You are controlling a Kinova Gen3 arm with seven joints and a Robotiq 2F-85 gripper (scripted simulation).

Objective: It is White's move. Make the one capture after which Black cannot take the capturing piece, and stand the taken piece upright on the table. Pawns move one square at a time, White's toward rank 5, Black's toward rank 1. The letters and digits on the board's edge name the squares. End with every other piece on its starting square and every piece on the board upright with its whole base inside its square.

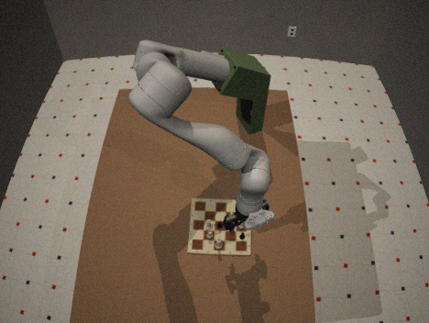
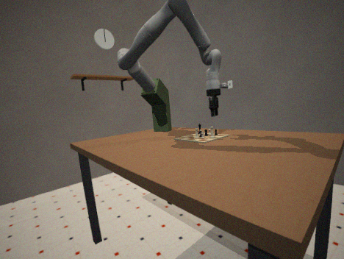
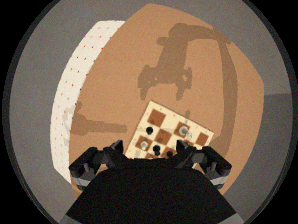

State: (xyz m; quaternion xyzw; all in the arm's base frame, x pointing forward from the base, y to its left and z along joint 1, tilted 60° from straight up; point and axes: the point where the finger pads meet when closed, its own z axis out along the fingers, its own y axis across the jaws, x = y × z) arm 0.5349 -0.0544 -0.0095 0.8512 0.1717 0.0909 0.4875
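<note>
Now: the chessboard 11 cm below my hand, 7 cm to the right of it and 6 cm behind it. From my hand the other things lie so: tall black piece 11 cm behind, 8 cm below, 2 cm to the left.
</note>
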